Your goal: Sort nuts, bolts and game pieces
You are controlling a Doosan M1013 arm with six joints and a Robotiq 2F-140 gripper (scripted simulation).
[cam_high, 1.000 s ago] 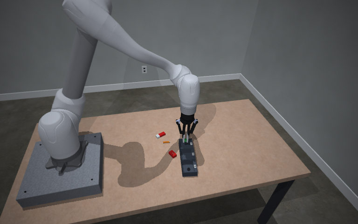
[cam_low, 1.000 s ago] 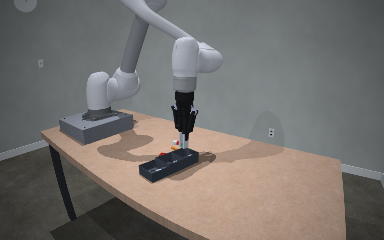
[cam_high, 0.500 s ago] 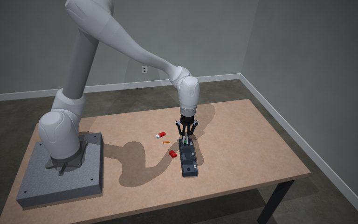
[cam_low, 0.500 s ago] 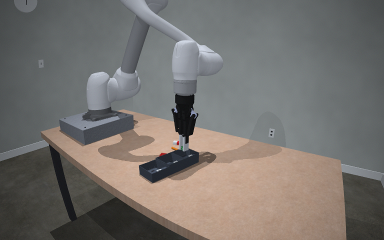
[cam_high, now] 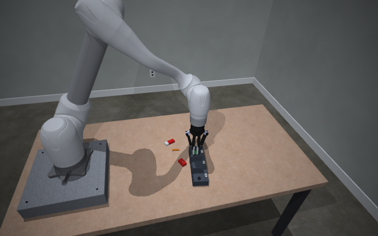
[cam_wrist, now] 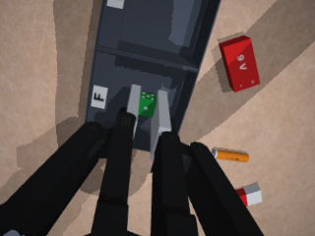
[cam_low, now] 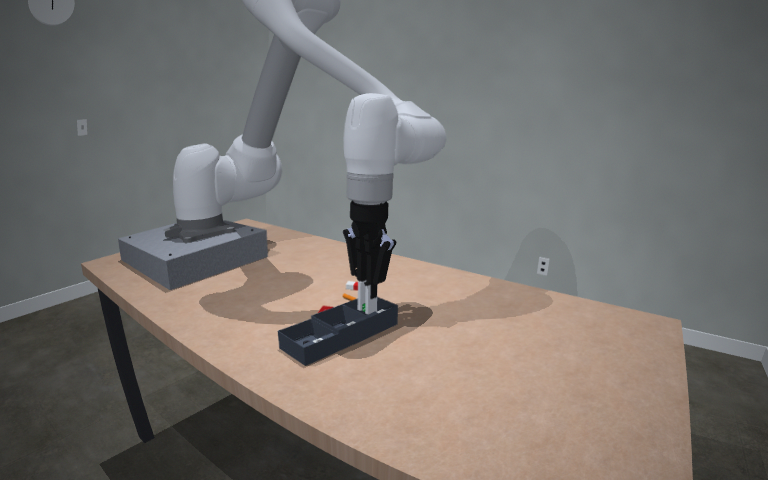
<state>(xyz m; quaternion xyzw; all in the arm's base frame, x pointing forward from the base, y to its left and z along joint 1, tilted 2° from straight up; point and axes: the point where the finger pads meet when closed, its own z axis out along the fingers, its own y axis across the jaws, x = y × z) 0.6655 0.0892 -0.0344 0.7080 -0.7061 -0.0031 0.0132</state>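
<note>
Now: hand 8 cm to the left of the dark three-compartment bin, 4 cm above it and 1 cm short of it. Round my hand: orange stick: 11 cm behind, 6 cm to the left, 6 cm below; then red block: 9 cm behind, 6 cm below, 4 cm to the right; then green die: 3 cm below.
</note>
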